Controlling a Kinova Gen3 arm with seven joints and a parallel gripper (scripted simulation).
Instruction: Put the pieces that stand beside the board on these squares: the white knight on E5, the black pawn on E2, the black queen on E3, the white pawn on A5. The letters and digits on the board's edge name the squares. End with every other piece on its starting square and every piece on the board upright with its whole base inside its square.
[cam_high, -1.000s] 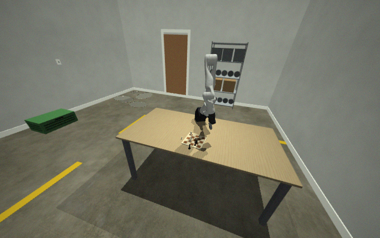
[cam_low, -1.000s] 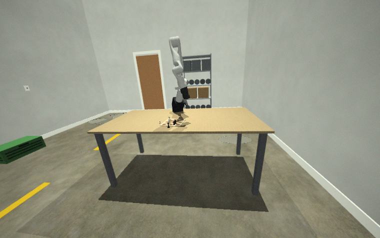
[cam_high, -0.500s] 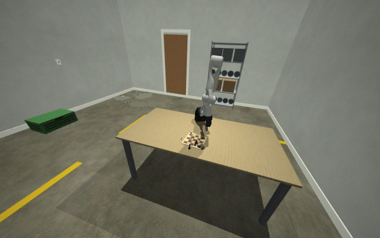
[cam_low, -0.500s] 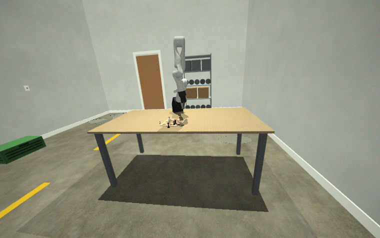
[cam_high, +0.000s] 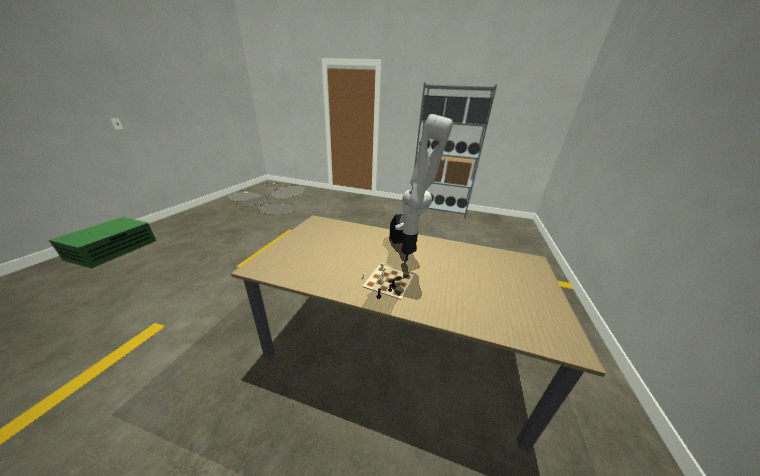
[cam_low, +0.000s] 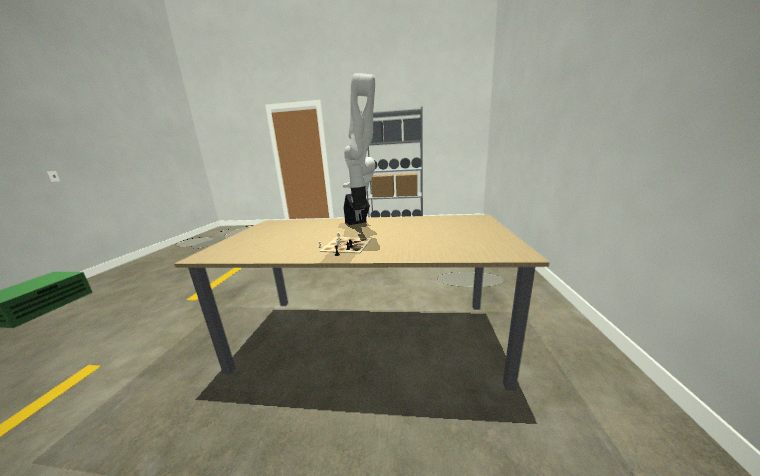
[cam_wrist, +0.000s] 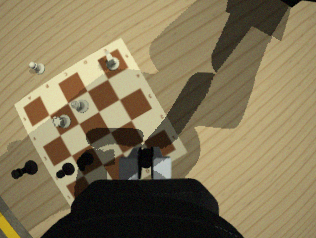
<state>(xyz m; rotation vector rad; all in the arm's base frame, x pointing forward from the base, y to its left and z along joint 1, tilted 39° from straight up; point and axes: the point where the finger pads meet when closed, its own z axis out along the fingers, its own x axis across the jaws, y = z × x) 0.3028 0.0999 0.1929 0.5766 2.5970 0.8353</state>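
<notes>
The chessboard lies 7 cm ahead of my hand, 5 cm to the right of it and 14 cm below it. Round my hand: black pawn: 1 cm below; black queen: 21 cm ahead, 2 cm to the right, 12 cm below; white pawn: 13 cm ahead, 18 cm to the right, 13 cm below.
</notes>
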